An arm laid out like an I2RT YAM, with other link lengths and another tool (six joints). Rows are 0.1 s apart.
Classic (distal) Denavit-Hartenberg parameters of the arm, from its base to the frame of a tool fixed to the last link. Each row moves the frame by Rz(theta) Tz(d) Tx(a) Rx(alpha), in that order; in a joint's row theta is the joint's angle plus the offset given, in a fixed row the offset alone. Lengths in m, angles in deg.
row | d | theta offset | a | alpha
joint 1 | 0.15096 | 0.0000 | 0.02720 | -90.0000
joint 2 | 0.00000 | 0.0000 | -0.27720 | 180.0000
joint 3 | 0.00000 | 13.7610 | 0.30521 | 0.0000
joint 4 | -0.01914 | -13.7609 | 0.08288 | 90.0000
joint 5 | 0.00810 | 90.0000 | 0.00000 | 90.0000
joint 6 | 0.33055 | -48.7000 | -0.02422 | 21.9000
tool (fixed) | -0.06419 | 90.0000 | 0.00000 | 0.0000
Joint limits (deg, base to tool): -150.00..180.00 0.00..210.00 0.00..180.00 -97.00..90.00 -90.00..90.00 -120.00..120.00
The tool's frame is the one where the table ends.
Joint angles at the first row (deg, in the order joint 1, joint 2, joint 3, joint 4, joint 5, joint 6):
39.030 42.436 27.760 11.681 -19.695 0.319
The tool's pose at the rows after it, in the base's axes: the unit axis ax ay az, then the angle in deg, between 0 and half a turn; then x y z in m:
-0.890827, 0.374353, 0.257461, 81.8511, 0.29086, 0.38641, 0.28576
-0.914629, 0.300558, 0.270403, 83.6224, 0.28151, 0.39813, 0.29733
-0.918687, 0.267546, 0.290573, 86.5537, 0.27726, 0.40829, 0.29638
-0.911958, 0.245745, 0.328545, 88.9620, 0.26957, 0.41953, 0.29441
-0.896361, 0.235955, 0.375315, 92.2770, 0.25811, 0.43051, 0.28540
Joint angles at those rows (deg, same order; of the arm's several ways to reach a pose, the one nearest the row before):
38.087 44.977 29.448 13.814 -23.981 -5.071
37.180 47.370 32.648 12.740 -29.718 -9.118
36.551 50.799 36.199 10.195 -33.860 -11.503
36.185 54.163 38.994 8.875 -38.140 -11.880
36.166 57.646 41.525 6.823 -42.367 -11.630

